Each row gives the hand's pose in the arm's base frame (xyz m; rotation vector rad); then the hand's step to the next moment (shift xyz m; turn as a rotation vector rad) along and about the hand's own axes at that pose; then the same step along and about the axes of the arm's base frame.
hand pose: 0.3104 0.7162 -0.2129 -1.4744 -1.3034 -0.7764
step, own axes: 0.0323 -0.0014 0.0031 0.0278 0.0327 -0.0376
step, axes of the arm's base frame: 0.0053 0.0137 0.0289 0.0429 -0.0240 0.0290
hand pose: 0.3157 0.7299 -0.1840 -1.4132 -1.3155 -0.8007
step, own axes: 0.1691 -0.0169 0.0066 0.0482 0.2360 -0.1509
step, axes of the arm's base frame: 0.0143 0.0561 0.1599 0.2618 -0.1056 0.0334
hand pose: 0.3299 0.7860 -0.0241 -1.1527 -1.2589 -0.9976
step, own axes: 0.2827 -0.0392 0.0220 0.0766 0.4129 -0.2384
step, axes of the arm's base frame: -0.0200 0.0304 0.2839 0.4529 -0.1600 0.0497
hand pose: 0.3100 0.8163 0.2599 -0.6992 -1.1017 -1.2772
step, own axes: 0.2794 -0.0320 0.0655 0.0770 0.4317 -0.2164
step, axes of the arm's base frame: -0.0664 -0.0559 0.2754 0.4656 -0.1365 0.0610
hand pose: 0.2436 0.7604 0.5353 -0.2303 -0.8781 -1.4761
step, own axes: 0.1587 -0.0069 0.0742 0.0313 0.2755 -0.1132
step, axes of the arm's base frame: -0.0560 -0.0750 0.1482 0.2905 -0.0578 0.0446
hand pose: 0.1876 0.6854 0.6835 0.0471 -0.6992 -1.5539
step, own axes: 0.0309 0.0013 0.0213 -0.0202 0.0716 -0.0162
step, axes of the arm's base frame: -0.0122 -0.0198 0.0295 0.0735 0.0162 0.0116
